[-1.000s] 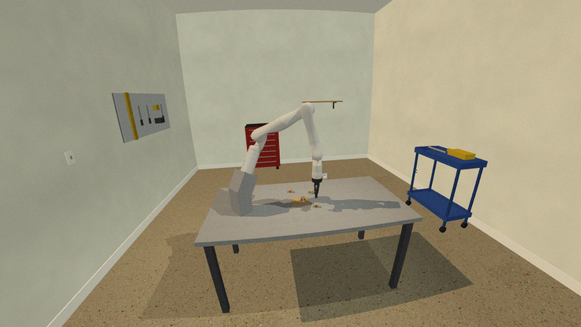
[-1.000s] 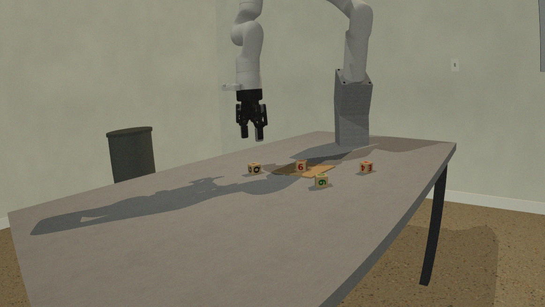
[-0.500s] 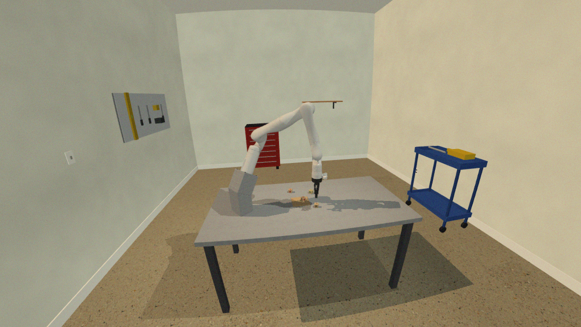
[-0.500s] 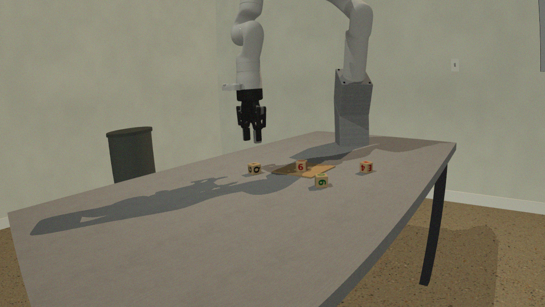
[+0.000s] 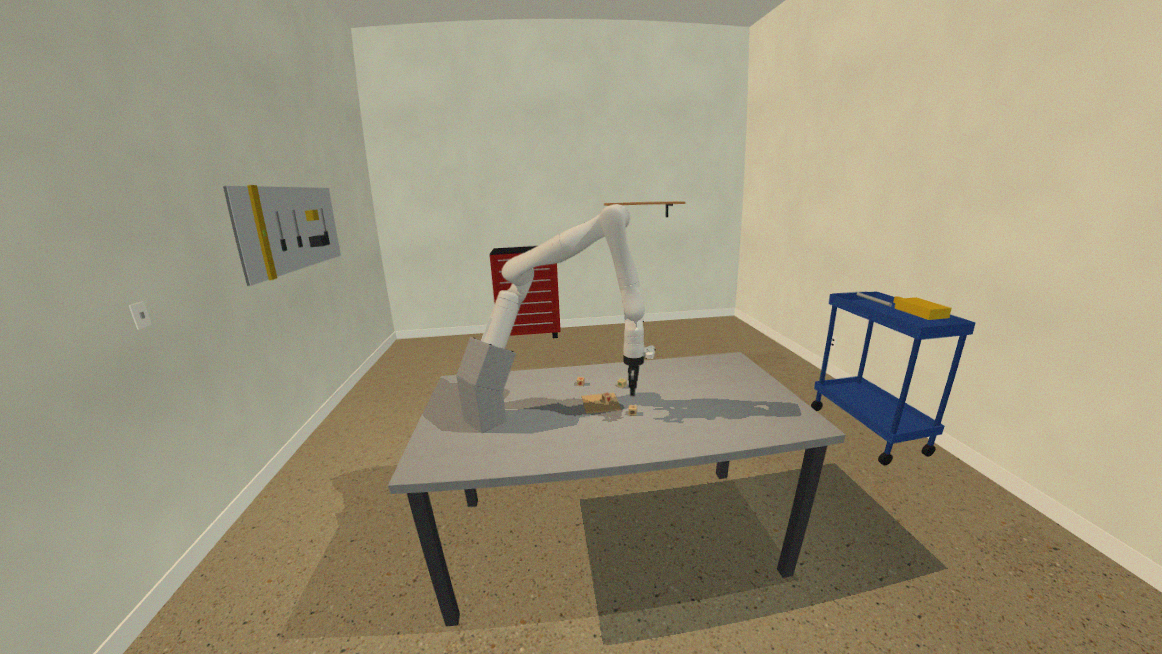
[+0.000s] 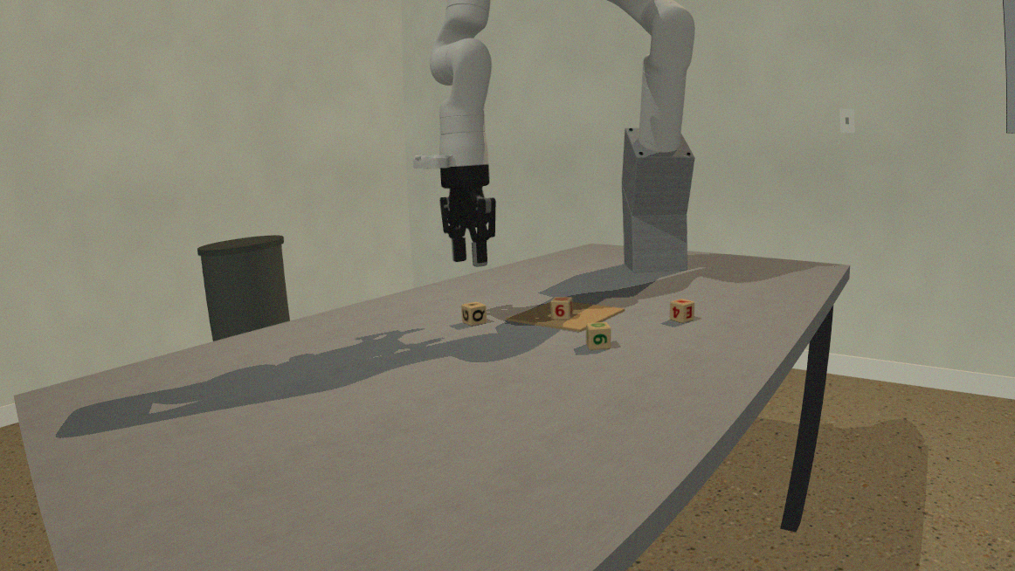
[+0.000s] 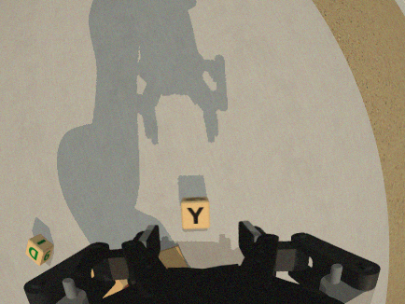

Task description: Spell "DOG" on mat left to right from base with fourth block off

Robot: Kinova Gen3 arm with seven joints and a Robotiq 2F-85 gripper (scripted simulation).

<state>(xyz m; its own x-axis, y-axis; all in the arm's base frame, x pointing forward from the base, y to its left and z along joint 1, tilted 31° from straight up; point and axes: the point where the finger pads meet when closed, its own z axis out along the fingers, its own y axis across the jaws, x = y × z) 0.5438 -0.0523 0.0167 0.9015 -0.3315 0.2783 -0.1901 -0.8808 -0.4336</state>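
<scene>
My hand is 9 cm above the G block. From my hand the other things lie so: O block 11 cm to the left, 9 cm below, 9 cm behind; then tan mat 12 cm behind, 11 cm below, 10 cm to the left; then D block 24 cm to the left, 9 cm below, 2 cm behind.
</scene>
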